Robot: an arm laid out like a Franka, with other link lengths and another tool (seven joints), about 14 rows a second.
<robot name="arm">
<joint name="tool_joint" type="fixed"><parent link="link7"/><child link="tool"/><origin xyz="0.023 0.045 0.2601" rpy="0 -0.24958 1.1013"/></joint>
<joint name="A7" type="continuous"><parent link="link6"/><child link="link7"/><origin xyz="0.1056 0 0" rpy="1.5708 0 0"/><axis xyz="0 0 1"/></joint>
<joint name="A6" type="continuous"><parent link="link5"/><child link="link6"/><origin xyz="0 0 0" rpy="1.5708 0 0"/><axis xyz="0 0 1"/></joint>
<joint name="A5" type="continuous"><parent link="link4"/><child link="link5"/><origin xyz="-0.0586 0.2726 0" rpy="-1.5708 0 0"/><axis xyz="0 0 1"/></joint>
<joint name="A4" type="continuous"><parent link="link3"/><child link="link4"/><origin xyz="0.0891 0 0" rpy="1.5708 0 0"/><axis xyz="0 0 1"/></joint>
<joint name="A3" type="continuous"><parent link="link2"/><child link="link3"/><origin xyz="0 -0.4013 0" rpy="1.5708 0 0"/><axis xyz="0 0 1"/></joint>
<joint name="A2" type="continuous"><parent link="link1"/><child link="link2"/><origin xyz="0 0 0" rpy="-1.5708 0 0"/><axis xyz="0 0 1"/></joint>
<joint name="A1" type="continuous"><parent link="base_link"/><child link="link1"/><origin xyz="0 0 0.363"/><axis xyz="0 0 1"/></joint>
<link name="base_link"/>
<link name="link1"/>
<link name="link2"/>
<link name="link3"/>
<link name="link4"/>
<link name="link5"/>
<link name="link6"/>
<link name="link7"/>
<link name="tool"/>
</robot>
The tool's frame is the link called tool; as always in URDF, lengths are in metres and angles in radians. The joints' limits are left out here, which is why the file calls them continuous.
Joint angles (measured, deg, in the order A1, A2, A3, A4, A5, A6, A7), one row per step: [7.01, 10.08, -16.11, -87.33, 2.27, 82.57, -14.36]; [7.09, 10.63, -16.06, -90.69, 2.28, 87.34, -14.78]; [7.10, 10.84, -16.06, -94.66, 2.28, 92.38, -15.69]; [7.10, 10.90, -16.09, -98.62, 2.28, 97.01, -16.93]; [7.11, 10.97, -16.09, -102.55, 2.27, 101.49, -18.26]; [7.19, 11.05, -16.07, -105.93, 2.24, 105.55, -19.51]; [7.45, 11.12, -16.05, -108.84, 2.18, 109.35, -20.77]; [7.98, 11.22, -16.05, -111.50, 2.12, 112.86, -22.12]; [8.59, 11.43, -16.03, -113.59, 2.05, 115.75, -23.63]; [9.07, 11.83, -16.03, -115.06, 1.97, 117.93, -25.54]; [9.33, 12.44, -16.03, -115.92, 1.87, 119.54, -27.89]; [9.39, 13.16, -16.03, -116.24, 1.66, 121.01, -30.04]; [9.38, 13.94, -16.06, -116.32, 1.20, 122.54, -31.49]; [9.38, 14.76, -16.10, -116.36, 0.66, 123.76, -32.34]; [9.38, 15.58, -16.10, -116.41, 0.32, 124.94, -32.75]
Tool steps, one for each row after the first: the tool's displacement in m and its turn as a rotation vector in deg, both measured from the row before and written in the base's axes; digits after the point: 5 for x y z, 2 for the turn. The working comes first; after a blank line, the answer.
Tool pose at each row, in the base's axes (x y z in m, rotation vector in deg; the steps are taken from these numbers as rounded here): [0.49341, -0.09839, 0.48173, -151.12, 86.15, 39.95]; [0.50259, -0.09921, 0.46249, -151.60, 85.57, 38.65]; [0.50826, -0.10078, 0.44274, -152.26, 84.45, 37.45]; [0.51050, -0.10210, 0.42388, -153.08, 82.94, 36.68]; [0.51095, -0.10281, 0.40510, -154.01, 81.28, 36.11]; [0.51151, -0.10266, 0.38933, -155.01, 79.57, 35.36]; [0.51314, -0.10094, 0.37648, -156.22, 77.54, 34.28]; [0.51475, -0.09671, 0.36474, -157.69, 75.05, 33.32]; [0.51681, -0.09127, 0.35477, -159.35, 72.17, 32.62]; [0.51919, -0.08671, 0.34591, -161.16, 68.92, 32.36]; [0.52258, -0.08375, 0.33802, -163.08, 65.31, 32.38]; [0.52840, -0.08308, 0.33238, -164.86, 62.11, 31.90]; [0.53550, -0.08444, 0.32804, -166.46, 59.89, 30.93]; [0.54095, -0.08613, 0.32307, 167.30, -58.32, -30.28]; [0.54587, -0.08718, 0.31783, 167.28, -57.27, -29.61]

[0.00918, -0.00082, -0.01924, -0.19, -0.86, 0.42]; [0.00567, -0.00157, -0.01975, -0.03, -0.87, 0.76]; [0.00224, -0.00132, -0.01886, 0.10, -0.63, 1.04]; [0.00045, -0.00071, -0.01878, 0.11, -0.50, 1.18]; [0.00056, 0.00015, -0.01577, 0.04, -0.59, 1.23]; [0.00163, 0.00172, -0.01285, -0.02, -0.81, 1.47]; [0.00161, 0.00423, -0.01174, -0.02, -0.74, 1.82]; [0.00206, 0.00544, -0.00997, 0.00, -0.57, 2.12]; [0.00238, 0.00456, -0.00886, 0.03, -0.28, 2.39]; [0.00339, 0.00296, -0.00789, 0.06, -0.10, 2.64]; [0.00582, 0.00067, -0.00564, -0.12, -0.36, 2.36]; [0.00710, -0.00136, -0.00434, -0.48, -0.57, 1.75]; [0.00545, -0.00169, -0.00497, -0.59, -0.26, 1.22]; [0.00492, -0.00105, -0.00524, -0.46, -0.24, 0.70]
